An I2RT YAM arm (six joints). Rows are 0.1 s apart.
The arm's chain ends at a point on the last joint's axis. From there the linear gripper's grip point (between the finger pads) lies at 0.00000 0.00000 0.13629 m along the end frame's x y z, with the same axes.
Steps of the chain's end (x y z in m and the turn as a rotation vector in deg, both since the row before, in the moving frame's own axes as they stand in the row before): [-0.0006 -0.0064 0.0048 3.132 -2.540 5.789]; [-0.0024 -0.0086 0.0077 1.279 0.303 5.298]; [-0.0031 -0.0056 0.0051 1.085 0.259 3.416]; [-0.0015 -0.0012 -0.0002 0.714 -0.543 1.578]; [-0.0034 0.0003 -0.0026 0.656 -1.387 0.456]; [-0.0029 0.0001 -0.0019 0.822 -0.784 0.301]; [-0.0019 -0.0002 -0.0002 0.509 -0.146 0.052]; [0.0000 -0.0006 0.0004 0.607 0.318 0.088]
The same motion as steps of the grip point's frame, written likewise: [-0.0063 -0.0141 0.0045 3.132 -2.540 5.789]; [-0.0015 -0.0116 0.0077 1.279 0.303 5.298]; [-0.0024 -0.0082 0.0051 1.085 0.259 3.416]; [-0.0028 -0.0029 -0.0002 0.714 -0.543 1.578]; [-0.0067 -0.0013 -0.0026 0.656 -1.387 0.456]; [-0.0048 -0.0019 -0.0019 0.822 -0.784 0.301]; [-0.0022 -0.0014 -0.0002 0.509 -0.146 0.052]; [0.0008 -0.0020 0.0004 0.607 0.318 0.088]
